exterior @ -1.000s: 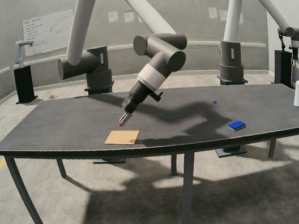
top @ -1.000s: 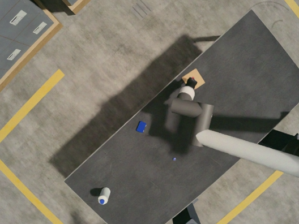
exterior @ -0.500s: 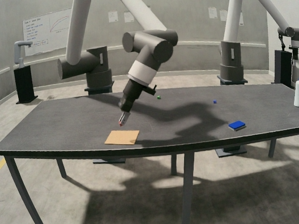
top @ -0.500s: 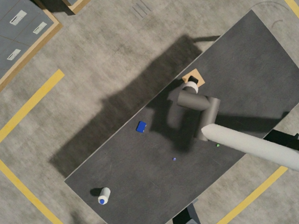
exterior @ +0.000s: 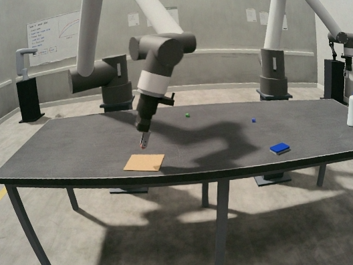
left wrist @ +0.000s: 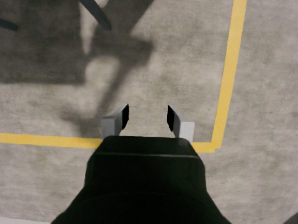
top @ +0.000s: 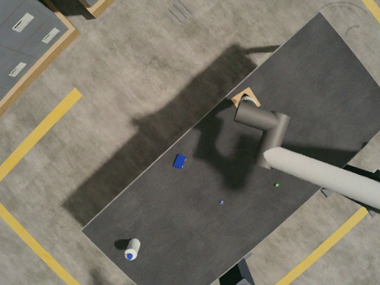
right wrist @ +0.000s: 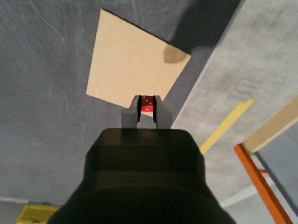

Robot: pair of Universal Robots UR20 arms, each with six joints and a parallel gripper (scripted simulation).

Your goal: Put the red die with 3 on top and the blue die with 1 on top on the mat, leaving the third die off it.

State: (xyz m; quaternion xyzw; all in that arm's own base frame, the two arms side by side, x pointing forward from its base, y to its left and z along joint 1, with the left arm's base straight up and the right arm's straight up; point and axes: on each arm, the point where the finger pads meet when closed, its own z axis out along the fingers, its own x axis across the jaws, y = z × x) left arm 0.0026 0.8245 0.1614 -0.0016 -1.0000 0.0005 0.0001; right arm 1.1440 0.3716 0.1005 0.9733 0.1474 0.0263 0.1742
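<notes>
The red die lies 10 mm to the right of my right hand and 20 mm below it. From my right hand the other things lie so: tan mat: 20 mm behind, 20 mm to the right, 100 mm below; then blue die: 450 mm behind, 520 mm to the left, 90 mm below; then green die: 590 mm behind, 150 mm to the left, 90 mm below.
</notes>
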